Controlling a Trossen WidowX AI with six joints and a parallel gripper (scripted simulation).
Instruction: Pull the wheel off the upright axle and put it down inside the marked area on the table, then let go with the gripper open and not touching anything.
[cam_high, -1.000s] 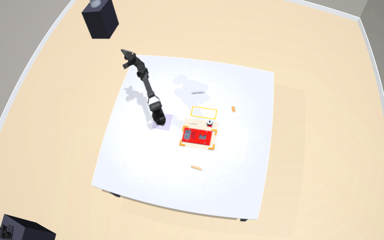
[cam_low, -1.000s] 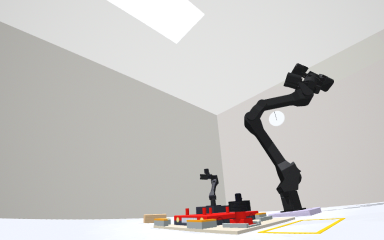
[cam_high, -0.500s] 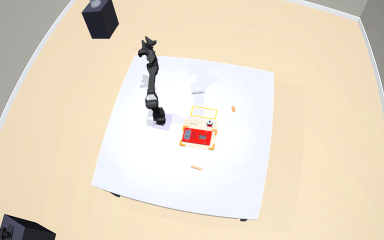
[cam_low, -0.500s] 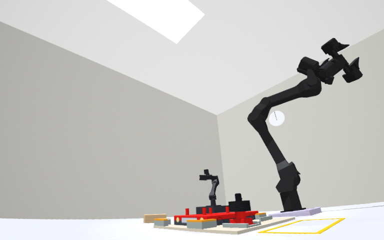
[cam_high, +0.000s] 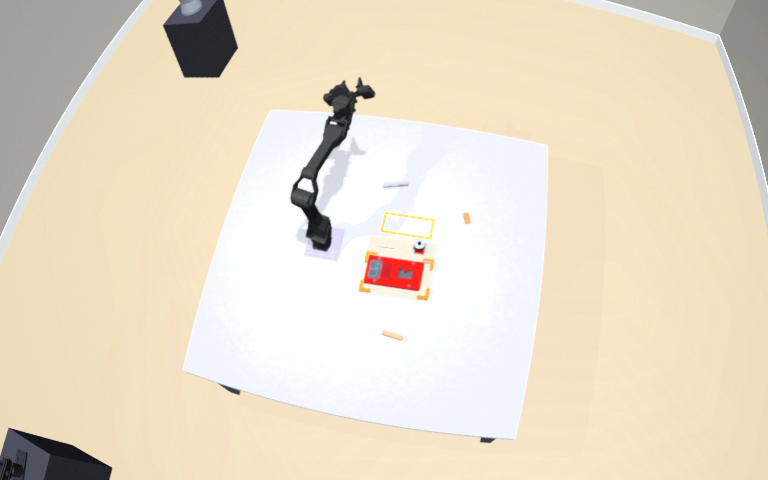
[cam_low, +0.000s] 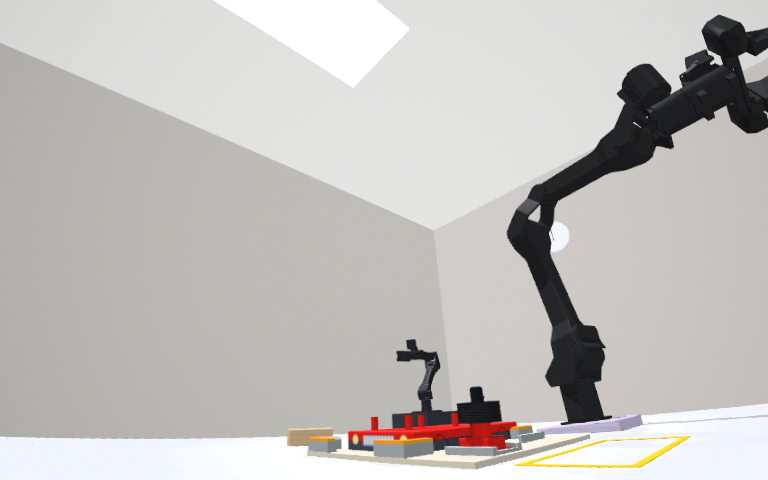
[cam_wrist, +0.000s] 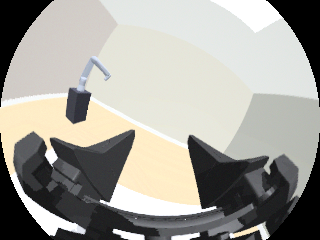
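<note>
The dark wheel is 42 cm below my gripper tip, 41 cm to the right of it and 33 cm ahead of it. Round my gripper tip: tan block 76 cm to the right, 44 cm below, 31 cm ahead; small orange block 48 cm ahead, 45 cm below, 24 cm to the right; grey bar 45 cm below, 18 cm ahead, 16 cm to the right.
</note>
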